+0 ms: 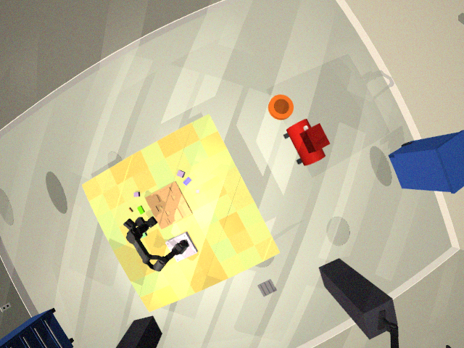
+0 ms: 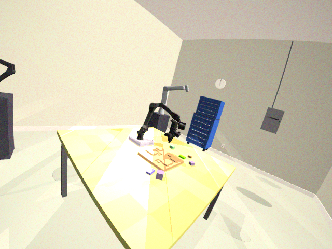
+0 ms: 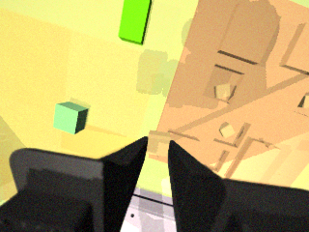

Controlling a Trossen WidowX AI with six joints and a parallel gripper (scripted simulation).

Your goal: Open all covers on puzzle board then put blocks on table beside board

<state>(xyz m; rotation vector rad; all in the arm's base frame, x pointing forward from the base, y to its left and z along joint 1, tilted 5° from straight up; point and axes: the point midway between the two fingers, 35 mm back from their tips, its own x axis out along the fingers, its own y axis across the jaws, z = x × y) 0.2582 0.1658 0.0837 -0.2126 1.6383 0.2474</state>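
Now: the tan puzzle board 12 cm to the right of my gripper tip, 10 cm below it and 7 cm ahead of it. The rest, counted from my gripper tip: lilac block (26 cm ahead, 10 cm below, 8 cm to the left); brown block (18 cm to the left, 15 cm ahead, 10 cm below).
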